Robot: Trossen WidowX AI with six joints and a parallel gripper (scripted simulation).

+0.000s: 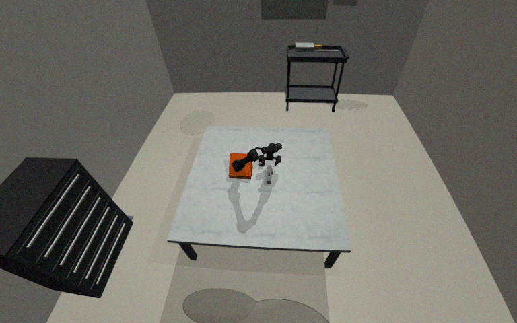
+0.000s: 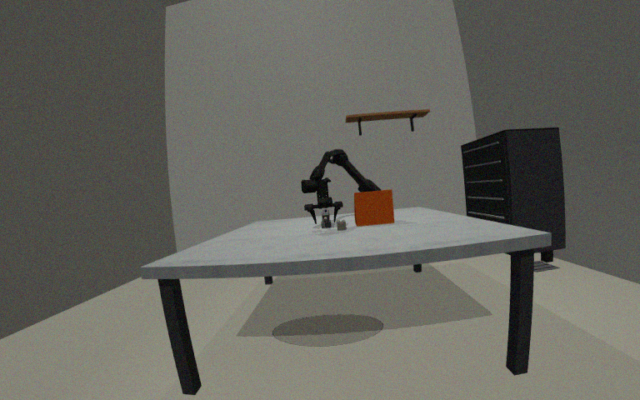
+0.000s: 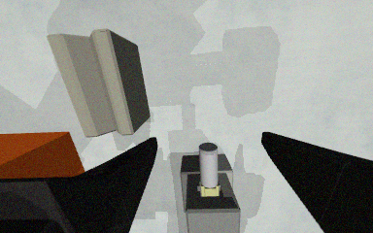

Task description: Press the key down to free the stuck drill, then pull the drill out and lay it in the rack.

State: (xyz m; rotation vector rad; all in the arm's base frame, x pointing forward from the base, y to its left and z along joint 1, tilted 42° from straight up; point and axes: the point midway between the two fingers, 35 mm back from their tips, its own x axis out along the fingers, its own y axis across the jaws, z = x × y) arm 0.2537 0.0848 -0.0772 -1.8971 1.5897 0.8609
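Now: the drill 1 cm ahead of my gripper tip, 6 cm to the right of it and 2 cm above it. Round my gripper tip: grey grooved block: 8 cm behind, 4 cm to the left, 1 cm below.
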